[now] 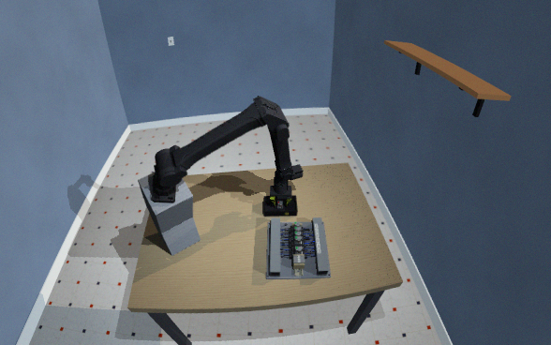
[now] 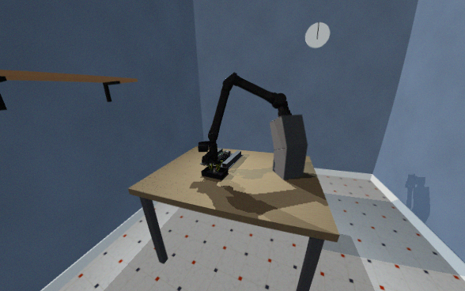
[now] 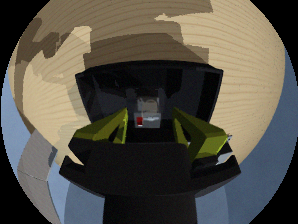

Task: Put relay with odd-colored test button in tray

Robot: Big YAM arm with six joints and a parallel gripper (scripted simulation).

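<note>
The relay is 10 mm below my hand. Round my hand: black tray (20 mm below).
</note>
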